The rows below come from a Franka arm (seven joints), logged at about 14 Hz.
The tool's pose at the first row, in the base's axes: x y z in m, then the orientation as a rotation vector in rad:
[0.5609, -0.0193, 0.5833, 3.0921, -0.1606, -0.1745]
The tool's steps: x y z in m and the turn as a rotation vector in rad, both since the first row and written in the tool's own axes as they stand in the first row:
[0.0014, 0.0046, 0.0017, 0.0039, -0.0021, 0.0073]
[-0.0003, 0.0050, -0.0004, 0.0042, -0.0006, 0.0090]
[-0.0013, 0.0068, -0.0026, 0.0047, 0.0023, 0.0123]
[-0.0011, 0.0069, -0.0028, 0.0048, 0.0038, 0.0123]
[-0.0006, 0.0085, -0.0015, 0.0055, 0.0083, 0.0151]
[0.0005, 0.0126, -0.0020, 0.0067, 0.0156, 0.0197]
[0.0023, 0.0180, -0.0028, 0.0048, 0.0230, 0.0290]
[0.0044, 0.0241, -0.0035, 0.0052, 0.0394, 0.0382]
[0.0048, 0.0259, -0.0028, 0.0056, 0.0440, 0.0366]
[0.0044, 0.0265, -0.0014, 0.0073, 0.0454, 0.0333]
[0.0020, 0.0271, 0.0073, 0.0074, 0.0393, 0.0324]
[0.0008, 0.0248, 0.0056, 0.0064, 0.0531, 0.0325]
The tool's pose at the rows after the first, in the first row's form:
[0.5616, -0.0241, 0.5817, 3.0949, -0.1725, -0.1774]
[0.5601, -0.0242, 0.5840, 3.0950, -0.1751, -0.1750]
[0.5592, -0.0258, 0.5863, 3.0951, -0.1802, -0.1704]
[0.5594, -0.0259, 0.5865, 3.0953, -0.1801, -0.1681]
[0.5596, -0.0276, 0.5852, 3.0957, -0.1844, -0.1610]
[0.5604, -0.0318, 0.5858, 3.0964, -0.1914, -0.1494]
[0.5617, -0.0373, 0.5867, 3.0933, -0.2052, -0.1377]
[0.5632, -0.0436, 0.5874, 3.0924, -0.2189, -0.1119]
[0.5633, -0.0454, 0.5867, 3.0931, -0.2163, -0.1049]
[0.5627, -0.0461, 0.5854, 3.0953, -0.2114, -0.1027]
[0.5593, -0.0467, 0.5771, 3.0956, -0.2103, -0.1122]
[0.5585, -0.0442, 0.5788, 3.0946, -0.2098, -0.0909]

